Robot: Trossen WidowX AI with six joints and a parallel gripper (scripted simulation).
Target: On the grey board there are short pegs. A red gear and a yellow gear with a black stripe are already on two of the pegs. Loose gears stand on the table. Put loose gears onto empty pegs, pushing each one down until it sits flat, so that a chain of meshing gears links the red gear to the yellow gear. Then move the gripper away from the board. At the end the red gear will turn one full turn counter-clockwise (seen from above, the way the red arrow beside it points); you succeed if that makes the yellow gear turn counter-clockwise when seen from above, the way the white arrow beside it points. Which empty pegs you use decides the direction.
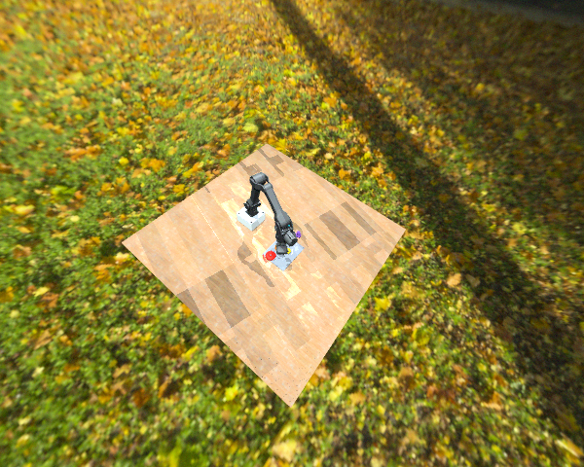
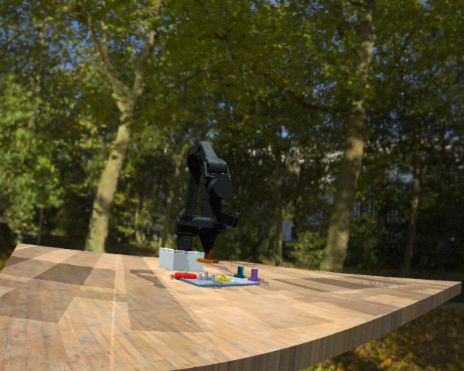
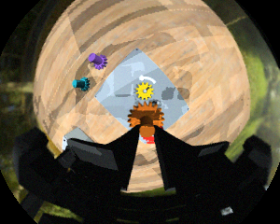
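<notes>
Now: gripper tip 1 cm short of the grey board, 3 cm to the right of it and 8 cm above it. Round my gripper tip: yellow gear: 3 cm ahead, 4 cm to the left, 7 cm below; then orange gear: 1 cm below; then red gear: 2 cm behind, 6 cm to the right, 7 cm below.
</notes>
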